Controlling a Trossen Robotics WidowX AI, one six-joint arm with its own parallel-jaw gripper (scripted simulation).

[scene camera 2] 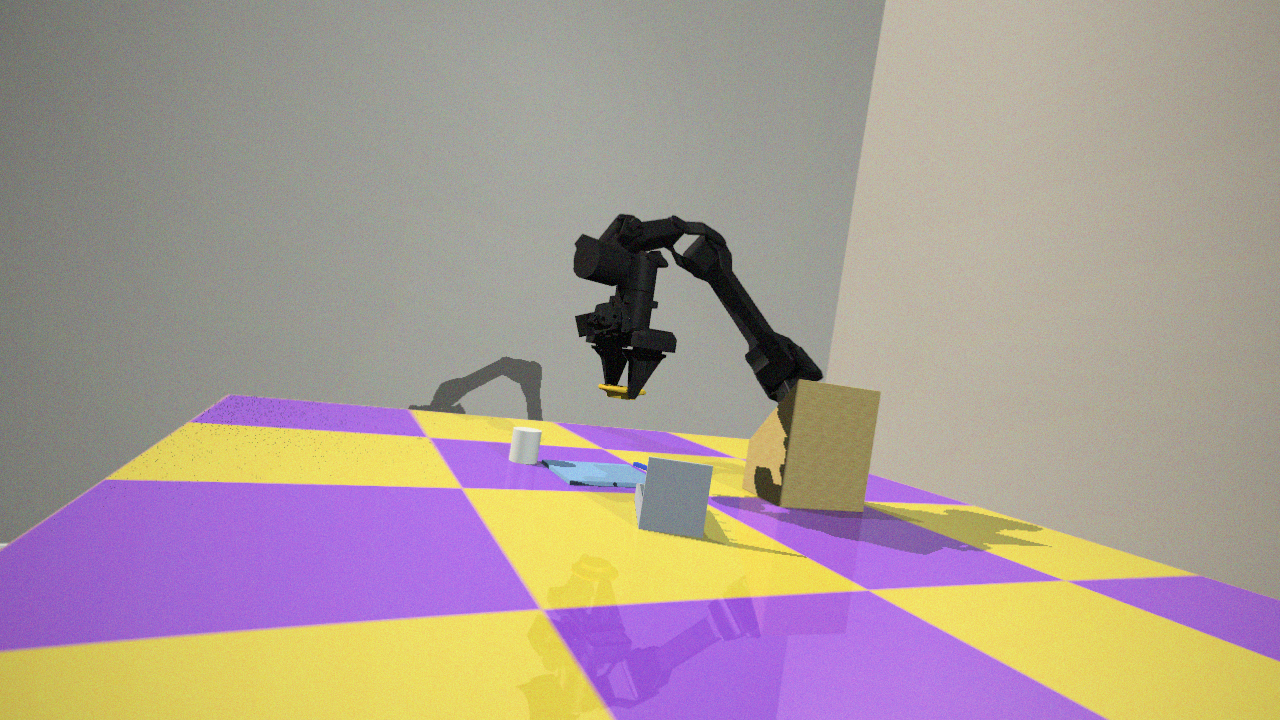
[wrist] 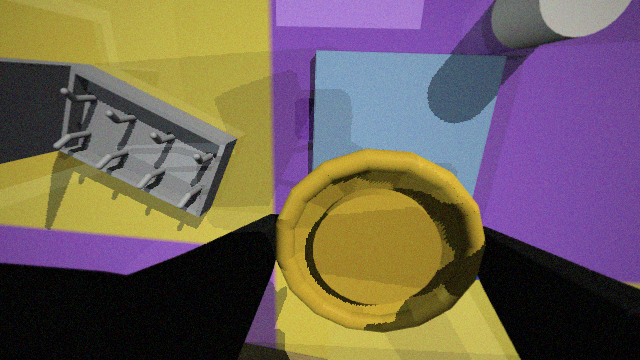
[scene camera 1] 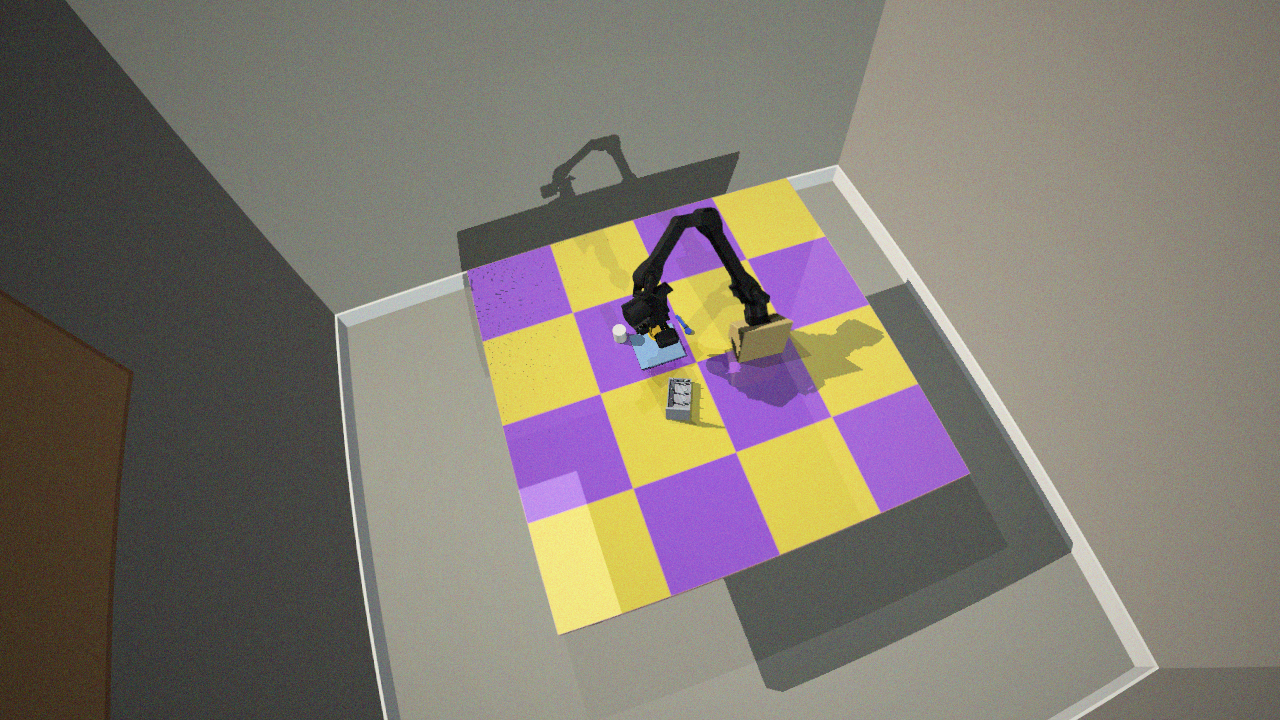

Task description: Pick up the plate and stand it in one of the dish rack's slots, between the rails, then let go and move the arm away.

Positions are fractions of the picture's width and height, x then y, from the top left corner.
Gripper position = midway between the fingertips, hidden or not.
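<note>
Scene camera 2: my gripper (scene camera 2: 0.48,0.55), grey dish rack (scene camera 2: 0.53,0.69), white cup (scene camera 2: 0.41,0.62), light blue mat (scene camera 2: 0.45,0.66). Wrist view: my gripper (wrist: 0.58,0.64), holding yellow plate (wrist: 0.59,0.67); grey dish rack (wrist: 0.12,0.30); light blue mat (wrist: 0.69,0.30). Scene camera 1: my gripper (scene camera 1: 0.51,0.46), grey dish rack (scene camera 1: 0.53,0.54), light blue mat (scene camera 1: 0.51,0.49).
</note>
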